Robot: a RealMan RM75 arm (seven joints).
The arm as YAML. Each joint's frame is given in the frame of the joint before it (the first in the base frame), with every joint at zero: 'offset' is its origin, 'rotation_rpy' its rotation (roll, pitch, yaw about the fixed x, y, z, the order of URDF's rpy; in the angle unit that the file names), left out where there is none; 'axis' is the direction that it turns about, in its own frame. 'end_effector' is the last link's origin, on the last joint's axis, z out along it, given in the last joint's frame.
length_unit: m
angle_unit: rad
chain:
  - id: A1
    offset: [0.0, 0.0, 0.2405]
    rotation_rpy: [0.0, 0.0, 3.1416]
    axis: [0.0, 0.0, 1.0]
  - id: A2
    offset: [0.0, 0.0, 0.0]
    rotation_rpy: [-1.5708, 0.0, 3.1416]
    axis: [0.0, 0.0, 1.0]
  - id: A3
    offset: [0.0, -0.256, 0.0]
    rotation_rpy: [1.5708, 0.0, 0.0]
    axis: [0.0, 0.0, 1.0]
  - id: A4
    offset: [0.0, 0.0, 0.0]
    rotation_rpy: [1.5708, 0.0, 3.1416]
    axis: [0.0, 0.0, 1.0]
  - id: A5
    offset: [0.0, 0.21, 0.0]
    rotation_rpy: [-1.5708, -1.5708, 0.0]
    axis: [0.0, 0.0, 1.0]
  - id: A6
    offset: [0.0, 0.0, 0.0]
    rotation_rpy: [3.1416, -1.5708, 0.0]
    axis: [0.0, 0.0, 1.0]
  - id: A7
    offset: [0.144, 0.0, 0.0]
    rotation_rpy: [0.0, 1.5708, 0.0]
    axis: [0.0, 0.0, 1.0]
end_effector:
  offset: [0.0, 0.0, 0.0]
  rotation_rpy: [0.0, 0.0, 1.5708]
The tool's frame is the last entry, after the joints.
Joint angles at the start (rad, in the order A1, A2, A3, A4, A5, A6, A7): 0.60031 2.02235 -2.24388 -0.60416 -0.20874 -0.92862 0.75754
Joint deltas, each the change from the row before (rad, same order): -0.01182 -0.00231 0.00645 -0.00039 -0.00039 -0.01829 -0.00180; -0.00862 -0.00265 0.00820 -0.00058 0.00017 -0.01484 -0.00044; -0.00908 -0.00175 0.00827 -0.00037 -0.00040 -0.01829 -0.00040; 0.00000 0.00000 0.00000 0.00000 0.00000 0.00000 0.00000; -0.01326 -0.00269 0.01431 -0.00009 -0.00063 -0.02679 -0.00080; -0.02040 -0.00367 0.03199 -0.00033 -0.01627 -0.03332 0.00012; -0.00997 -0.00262 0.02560 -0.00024 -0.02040 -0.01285 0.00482; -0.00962 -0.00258 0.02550 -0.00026 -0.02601 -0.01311 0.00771; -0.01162 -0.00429 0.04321 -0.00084 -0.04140 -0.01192 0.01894; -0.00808 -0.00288 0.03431 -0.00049 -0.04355 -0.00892 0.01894
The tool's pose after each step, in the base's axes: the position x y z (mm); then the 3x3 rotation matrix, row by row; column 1 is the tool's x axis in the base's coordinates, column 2 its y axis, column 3 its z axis. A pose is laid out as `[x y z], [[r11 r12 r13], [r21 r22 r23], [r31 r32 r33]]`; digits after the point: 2 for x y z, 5 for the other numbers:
[153.55 331.27 -110.23], [[0.71797 -0.32052 -0.61790], [-0.07074 -0.91668 0.39331], [-0.69247 -0.23867 -0.68082]]
[155.16 330.82 -107.24], [[0.70889 -0.32532 -0.62581], [-0.06921 -0.91508 0.39729], [-0.70191 -0.23832 -0.67121]]
[156.39 329.78 -104.36], [[0.69798 -0.32882 -0.63617], [-0.06704 -0.91445 0.39910], [-0.71298 -0.23591 -0.66031]]
[156.39 329.78 -104.36], [[0.69798 -0.32882 -0.63617], [-0.06704 -0.91445 0.39910], [-0.71298 -0.23591 -0.66031]]
[158.36 328.67 -99.66], [[0.68138 -0.33474 -0.65090], [-0.06273 -0.91273 0.40372], [-0.72924 -0.23426 -0.64291]]
[162.39 327.96 -92.38], [[0.66357 -0.34110 -0.66583], [-0.05217 -0.90894 0.41364], [-0.74630 -0.23974 -0.62094]]
[165.20 328.75 -87.99], [[0.65902 -0.34415 -0.66878], [-0.04612 -0.90600 0.42076], [-0.75071 -0.24644 -0.61294]]
[168.10 328.96 -84.10], [[0.65689 -0.34440 -0.67073], [-0.04142 -0.90472 0.42398], [-0.75285 -0.25073 -0.60857]]
[172.55 331.02 -77.81], [[0.65532 -0.35112 -0.66878], [-0.03954 -0.90012 0.43384], [-0.75431 -0.25786 -0.60375]]
[176.17 331.79 -73.99], [[0.65950 -0.35097 -0.66474], [-0.04014 -0.89949 0.43509], [-0.75063 -0.26025 -0.60730]]

